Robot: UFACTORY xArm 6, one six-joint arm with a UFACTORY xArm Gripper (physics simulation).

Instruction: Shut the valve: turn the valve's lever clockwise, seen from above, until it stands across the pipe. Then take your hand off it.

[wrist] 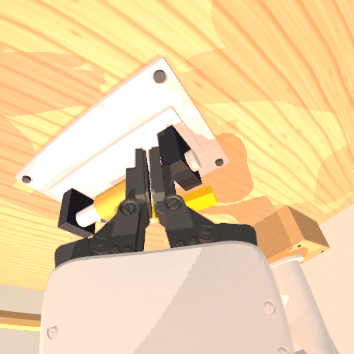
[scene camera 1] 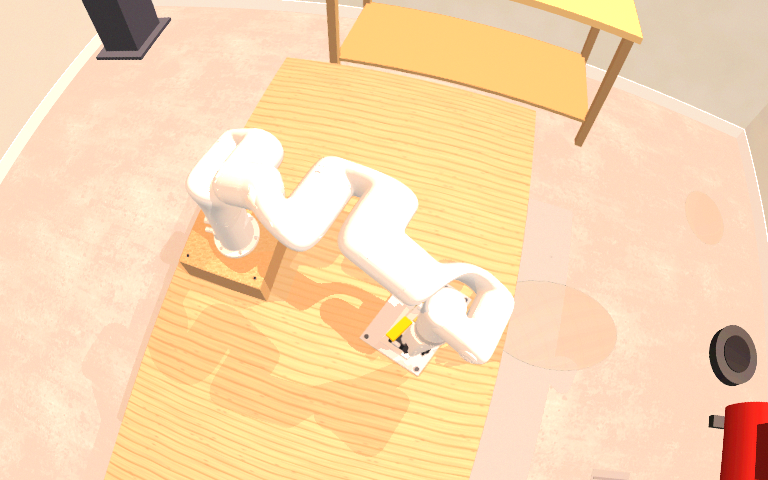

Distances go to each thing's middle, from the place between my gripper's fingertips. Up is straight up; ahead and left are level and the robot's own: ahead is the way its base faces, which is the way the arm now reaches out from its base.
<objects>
Now: the white valve plate [scene camera 1: 392, 309] 2 cm behind my hand, 10 cm to the left of it and 8 cm below it.
</objects>
